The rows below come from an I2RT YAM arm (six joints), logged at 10 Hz.
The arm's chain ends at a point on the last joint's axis. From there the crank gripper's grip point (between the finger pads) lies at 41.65 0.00 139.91 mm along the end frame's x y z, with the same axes.
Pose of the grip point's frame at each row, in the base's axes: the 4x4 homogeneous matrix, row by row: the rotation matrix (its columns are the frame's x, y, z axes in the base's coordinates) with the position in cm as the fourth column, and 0 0 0 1 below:
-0.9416, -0.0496, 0.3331, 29.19; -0.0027, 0.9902, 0.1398, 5.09; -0.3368, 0.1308, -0.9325, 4.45; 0, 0, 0, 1
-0.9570, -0.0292, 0.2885, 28.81; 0.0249, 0.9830, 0.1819, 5.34; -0.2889, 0.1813, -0.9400, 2.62; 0, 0, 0, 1
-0.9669, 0.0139, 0.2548, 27.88; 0.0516, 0.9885, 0.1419, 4.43; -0.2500, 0.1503, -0.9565, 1.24; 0, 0, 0, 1
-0.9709, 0.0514, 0.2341, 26.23; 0.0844, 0.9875, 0.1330, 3.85; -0.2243, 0.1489, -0.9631, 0.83; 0, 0, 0, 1
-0.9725, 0.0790, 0.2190, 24.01; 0.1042, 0.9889, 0.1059, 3.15; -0.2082, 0.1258, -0.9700, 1.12; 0, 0, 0, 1
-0.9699, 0.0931, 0.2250, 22.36; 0.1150, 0.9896, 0.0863, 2.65; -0.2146, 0.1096, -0.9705, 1.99; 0, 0, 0, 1
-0.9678, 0.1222, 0.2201, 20.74; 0.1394, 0.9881, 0.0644, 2.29; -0.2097, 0.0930, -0.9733, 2.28; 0, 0, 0, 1
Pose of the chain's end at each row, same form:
-0.9416, -0.0496, 0.3331, 28.45; -0.0027, 0.9902, 0.1398, 3.15; -0.3368, 0.1308, -0.9325, 18.90; 0, 0, 0, 1
-0.9570, -0.0292, 0.2885, 28.76; 0.0249, 0.9830, 0.1819, 2.69; -0.2889, 0.1813, -0.9400, 16.97; 0, 0, 0, 1
-0.9669, 0.0139, 0.2548, 28.34; 0.0516, 0.9885, 0.1419, 2.23; -0.2500, 0.1503, -0.9565, 15.66; 0, 0, 0, 1
-0.9709, 0.0514, 0.2341, 27.00; 0.0844, 0.9875, 0.1330, 1.64; -0.2243, 0.1489, -0.9631, 15.24; 0, 0, 0, 1
-0.9725, 0.0790, 0.2190, 25.00; 0.1042, 0.9889, 0.1059, 1.23; -0.2082, 0.1258, -0.9700, 15.56; 0, 0, 0, 1
-0.9699, 0.0931, 0.2250, 23.25; 0.1150, 0.9896, 0.0863, 0.96; -0.2146, 0.1096, -0.9705, 16.46; 0, 0, 0, 1
-0.9678, 0.1222, 0.2201, 21.69; 0.1394, 0.9881, 0.0644, 0.81; -0.2097, 0.0930, -0.9733, 16.77; 0, 0, 0, 1

